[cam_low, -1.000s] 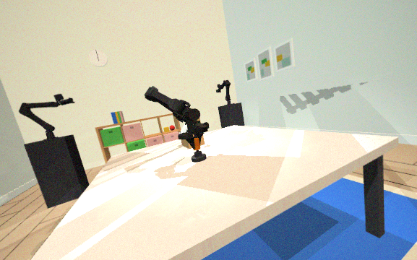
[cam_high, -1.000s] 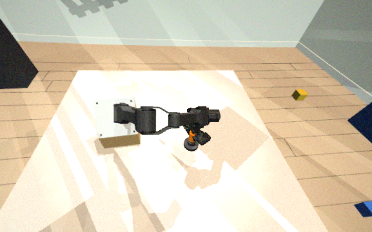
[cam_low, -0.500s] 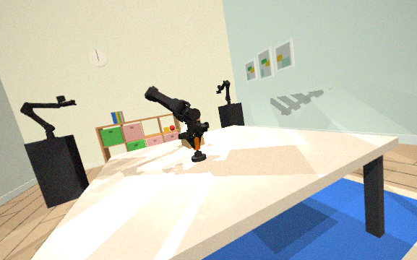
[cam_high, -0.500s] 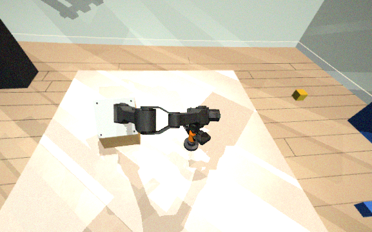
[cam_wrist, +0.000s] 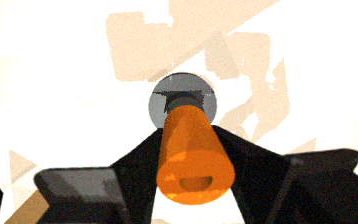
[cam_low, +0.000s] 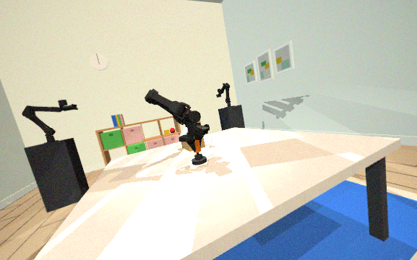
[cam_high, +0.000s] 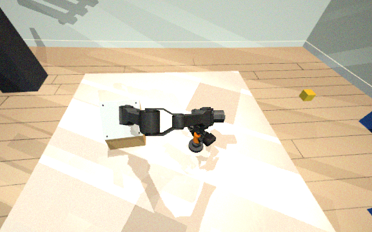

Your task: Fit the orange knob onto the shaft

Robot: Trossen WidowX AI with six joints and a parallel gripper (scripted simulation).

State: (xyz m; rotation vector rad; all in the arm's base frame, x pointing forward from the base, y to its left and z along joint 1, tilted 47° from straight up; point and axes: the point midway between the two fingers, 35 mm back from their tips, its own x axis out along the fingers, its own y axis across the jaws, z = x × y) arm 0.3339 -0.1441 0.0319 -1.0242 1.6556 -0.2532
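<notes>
Right now my gripper tip is 4 cm above the dark round pedestal. Also, from my gripper tip: orange knob (2 cm above).
</notes>
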